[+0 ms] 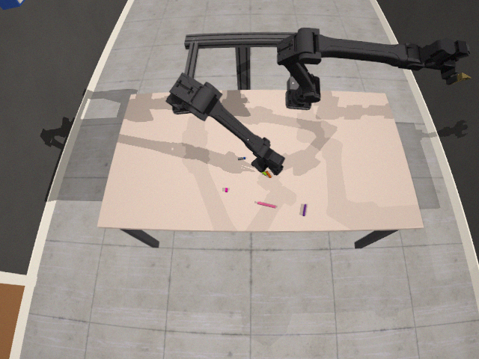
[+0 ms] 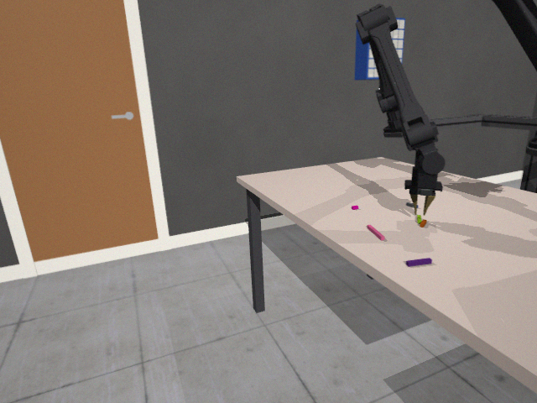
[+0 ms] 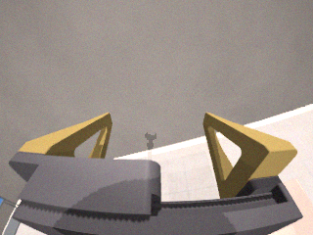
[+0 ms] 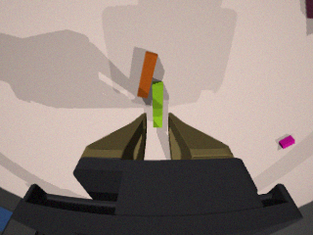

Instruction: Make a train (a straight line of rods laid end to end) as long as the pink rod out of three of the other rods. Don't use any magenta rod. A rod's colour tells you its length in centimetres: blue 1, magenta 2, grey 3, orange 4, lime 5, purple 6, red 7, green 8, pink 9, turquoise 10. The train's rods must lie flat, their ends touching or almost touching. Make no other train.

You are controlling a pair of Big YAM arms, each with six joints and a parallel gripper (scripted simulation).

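The lime rod is 20 mm below my right hand. From my right hand the other things lie so: blue rod: 90 mm to the right, 80 mm behind, 20 mm below; orange rod: 30 mm to the left, 20 mm below, 20 mm ahead; grey rod: 110 mm to the right, 80 mm behind, 20 mm below.
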